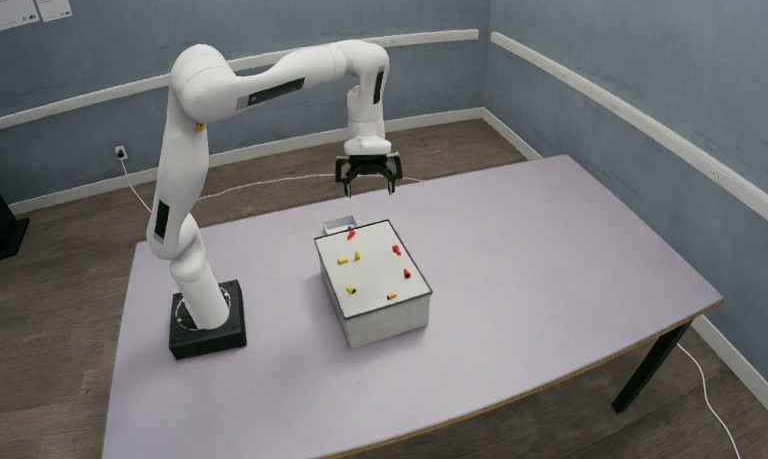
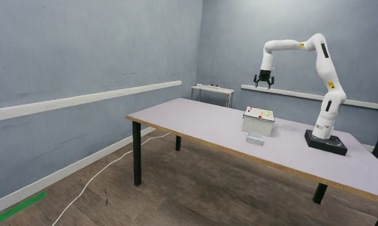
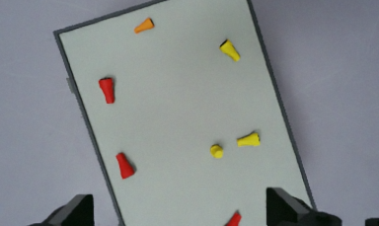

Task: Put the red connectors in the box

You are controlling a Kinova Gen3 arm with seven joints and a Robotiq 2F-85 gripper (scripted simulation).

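The grey tool case lies 24 cm below my hand, 2 cm behind it and 1 cm to the right of it. The rest, counted from my hand: orange connector 20 cm below, 14 cm to the right, 2 cm behind.
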